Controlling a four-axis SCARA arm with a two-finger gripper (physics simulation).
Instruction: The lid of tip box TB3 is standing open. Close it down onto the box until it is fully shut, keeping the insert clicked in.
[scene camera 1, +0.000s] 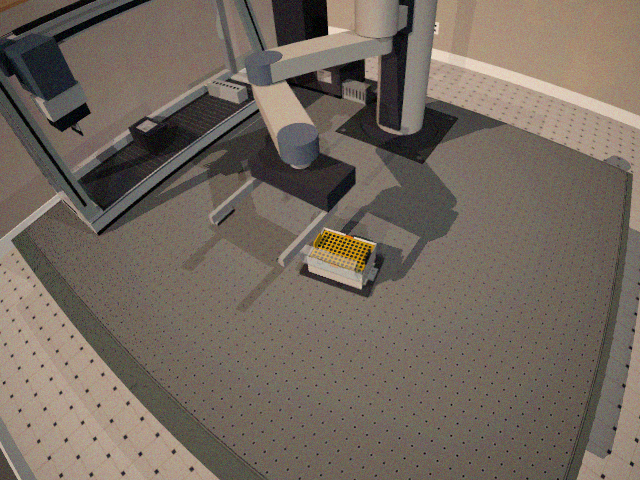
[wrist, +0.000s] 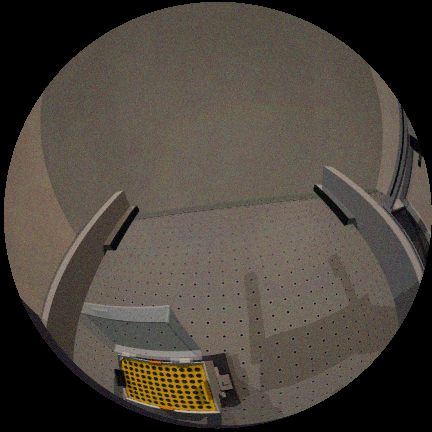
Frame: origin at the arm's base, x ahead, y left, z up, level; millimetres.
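Where they show: gripper, fingertip midpoint: (scene camera 1: 243, 239) (wrist: 223, 184); arm's base at its link origin: (scene camera 1: 399, 127).
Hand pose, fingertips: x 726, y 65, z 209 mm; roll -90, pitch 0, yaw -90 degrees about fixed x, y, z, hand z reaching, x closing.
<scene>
Things, the pixels of their top centre, and the offset from my fingertips. "spot": a spot on its surface instead. Level surfaces: height alone.
- Tip box TB3 at a spot on its surface: (wrist: 213, 385) spot: 144 mm back, 31 mm left, 152 mm down
- clear lid at a spot on its surface: (wrist: 145, 334) spot: 84 mm back, 88 mm left, 95 mm down
- dark block at a spot on its surface: (scene camera 1: 155, 135) spot: 184 mm back, 580 mm right, 88 mm down
- white rack at a spot on its surface: (scene camera 1: 227, 90) spot: 499 mm back, 599 mm right, 105 mm down
- perforated table at its surface level: 196 mm down
Tip box TB3 (scene camera 1: 334, 275) (wrist: 213, 385) is a white box on a small dark plate (scene camera 1: 368, 292) (wrist: 230, 396). Its yellow perforated insert (scene camera 1: 343, 246) (wrist: 167, 384) sits within the rim and looks level. The clear lid (scene camera 1: 337, 263) (wrist: 145, 334) stands open along one long side, the side facing the camera in the scene view; its exact angle is hard to tell. My gripper (scene camera 1: 247, 240) (wrist: 223, 184) is wide open and empty, raised above the table. In the scene view both fingers are left of the box, the nearer one close beside it.
A metal-framed gantry (scene camera 1: 160, 182) stands at the left, with a dark block (scene camera 1: 155, 135) and a white rack (scene camera 1: 227, 90) on its deck. Another white rack (scene camera 1: 355, 90) stands near the arm's column (scene camera 1: 415, 77). The perforated table (scene camera 1: 439, 351) extends in front.
</scene>
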